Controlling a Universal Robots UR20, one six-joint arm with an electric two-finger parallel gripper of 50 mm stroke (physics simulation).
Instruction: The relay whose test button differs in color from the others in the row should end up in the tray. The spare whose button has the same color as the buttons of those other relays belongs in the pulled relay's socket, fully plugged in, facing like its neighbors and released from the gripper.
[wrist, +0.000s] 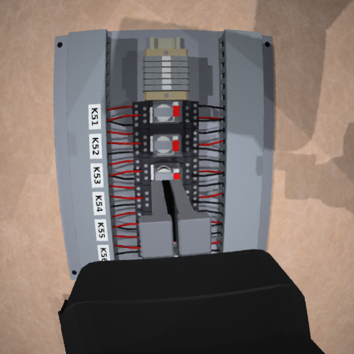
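Three relays show in a column of black sockets: the K51 relay (163, 113), the K52 relay (163, 145) and the K53 relay (163, 173). Each has a clear top and a red test button at its right side. My gripper (166, 198) is shut and empty. Its fingertips are over the lower edge of the K53 relay in this view; the height between them cannot be told. The fingers and gripper body hide most of the row from K54 down, so the button colors there cannot be told. The tray and the spare relays do not show.
A terminal block (165, 74) stands above the row on the grey panel (122, 42). Wire ducts (89, 75) (243, 100) run along both sides. Red and black wires join the sockets to the ducts. Labels K51 (94, 117) to K56 (103, 253) run down the left duct.
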